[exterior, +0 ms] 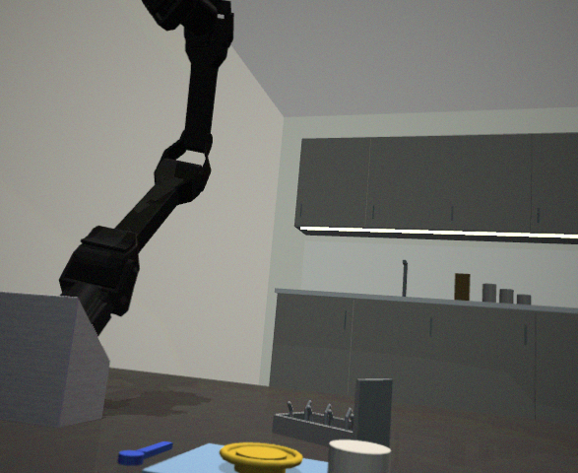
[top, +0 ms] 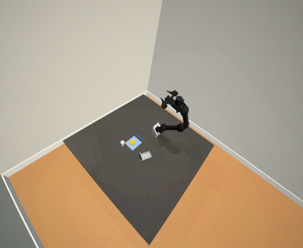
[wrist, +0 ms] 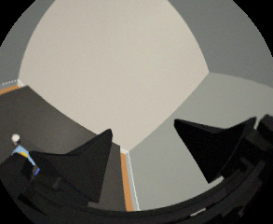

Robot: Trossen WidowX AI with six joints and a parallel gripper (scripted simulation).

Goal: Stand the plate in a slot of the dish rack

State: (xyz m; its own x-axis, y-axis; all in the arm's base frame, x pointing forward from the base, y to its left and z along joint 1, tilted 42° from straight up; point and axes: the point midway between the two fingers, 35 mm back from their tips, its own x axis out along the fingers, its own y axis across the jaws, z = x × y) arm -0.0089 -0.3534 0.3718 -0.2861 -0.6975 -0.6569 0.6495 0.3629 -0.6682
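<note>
Now: gripper tip 29 cm short of the yellow plate, 8 cm to the left of it and 60 cm above it. The rest, counted from my gripper tip: light blue placemat 28 cm ahead, 7 cm to the right, 61 cm below; then blue spoon 18 cm ahead, 7 cm to the right, 61 cm below; then grey dish rack 32 cm ahead, 14 cm to the left, 59 cm below.
</note>
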